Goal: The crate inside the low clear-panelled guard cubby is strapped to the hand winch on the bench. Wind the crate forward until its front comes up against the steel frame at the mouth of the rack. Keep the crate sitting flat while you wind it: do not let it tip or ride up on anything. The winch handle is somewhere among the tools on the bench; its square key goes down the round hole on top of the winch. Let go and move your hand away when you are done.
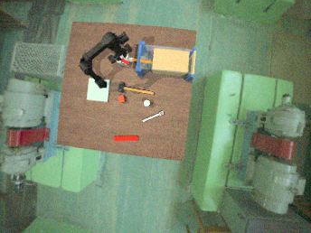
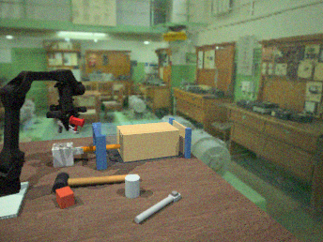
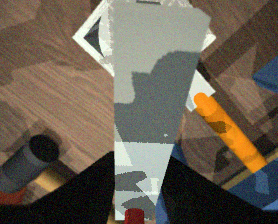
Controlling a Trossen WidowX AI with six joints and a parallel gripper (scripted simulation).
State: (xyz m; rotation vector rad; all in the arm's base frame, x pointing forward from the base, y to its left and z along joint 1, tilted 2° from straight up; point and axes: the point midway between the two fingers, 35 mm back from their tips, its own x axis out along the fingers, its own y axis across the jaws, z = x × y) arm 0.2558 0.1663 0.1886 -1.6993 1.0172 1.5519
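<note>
Right now my gripper tip is 20 mm below the winch handle. The rest, counted from my gripper tip: red knob: 40 mm to the right, 40 mm above, 20 mm ahead; then winch: 150 mm below, 50 mm to the left, 50 mm behind; then blue steel frame: 130 mm ahead, 70 mm below, 30 mm to the left.
</note>
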